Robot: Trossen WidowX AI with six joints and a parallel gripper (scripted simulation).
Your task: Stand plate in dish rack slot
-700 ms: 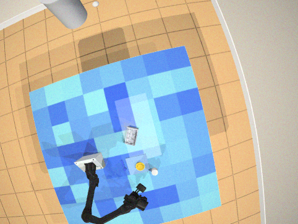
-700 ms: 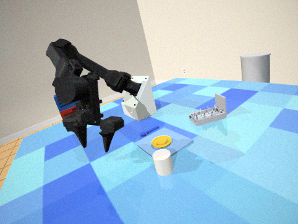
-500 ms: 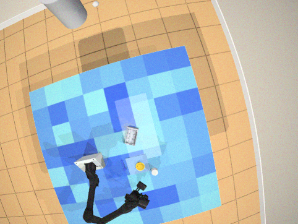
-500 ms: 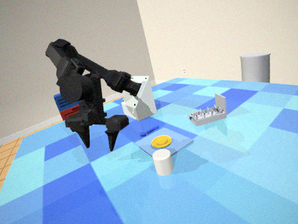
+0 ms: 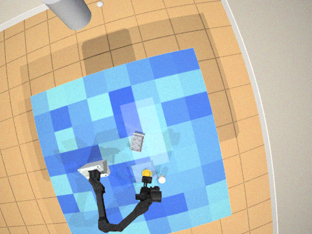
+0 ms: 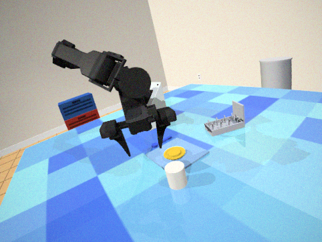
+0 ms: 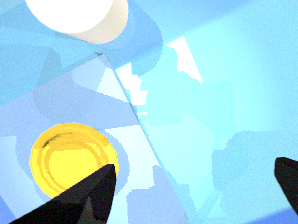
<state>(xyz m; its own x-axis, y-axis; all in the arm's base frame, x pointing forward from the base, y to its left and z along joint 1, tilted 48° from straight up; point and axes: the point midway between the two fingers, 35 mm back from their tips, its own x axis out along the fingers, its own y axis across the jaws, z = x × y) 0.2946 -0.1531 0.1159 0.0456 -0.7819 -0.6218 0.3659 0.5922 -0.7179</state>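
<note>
Now: the yellow plate 80 mm to the left of my gripper tip, 40 mm below it and 20 mm ahead of it. From my gripper tip the other things lie so: pale blue mat 90 mm to the left, 50 mm below; white cylinder 110 mm ahead, 30 mm below, 20 mm to the left; grey dish rack 300 mm to the left, 30 mm below, 20 mm ahead.
</note>
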